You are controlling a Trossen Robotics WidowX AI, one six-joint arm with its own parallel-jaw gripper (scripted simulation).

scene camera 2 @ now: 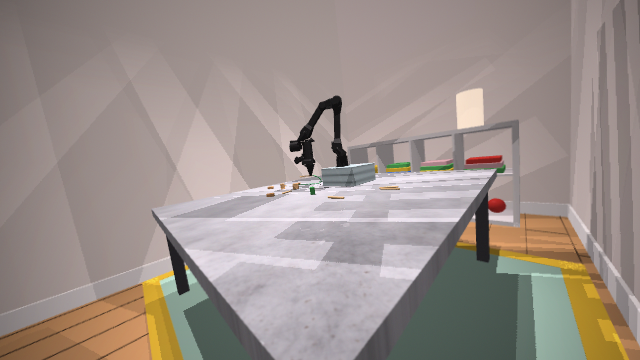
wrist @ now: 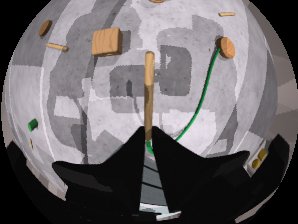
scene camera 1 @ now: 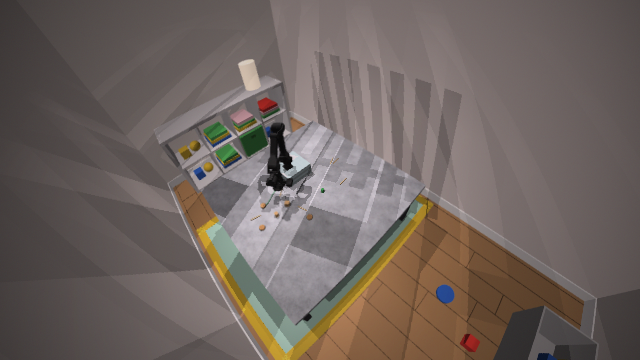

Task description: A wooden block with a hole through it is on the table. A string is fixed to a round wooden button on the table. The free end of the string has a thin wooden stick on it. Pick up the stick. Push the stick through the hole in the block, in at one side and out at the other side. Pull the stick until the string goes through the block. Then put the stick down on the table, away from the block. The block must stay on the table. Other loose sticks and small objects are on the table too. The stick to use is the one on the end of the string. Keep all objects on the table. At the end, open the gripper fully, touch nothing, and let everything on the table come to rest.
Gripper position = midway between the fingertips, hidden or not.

In view: my gripper (wrist: 147, 130) and a wooden block (wrist: 108, 42).
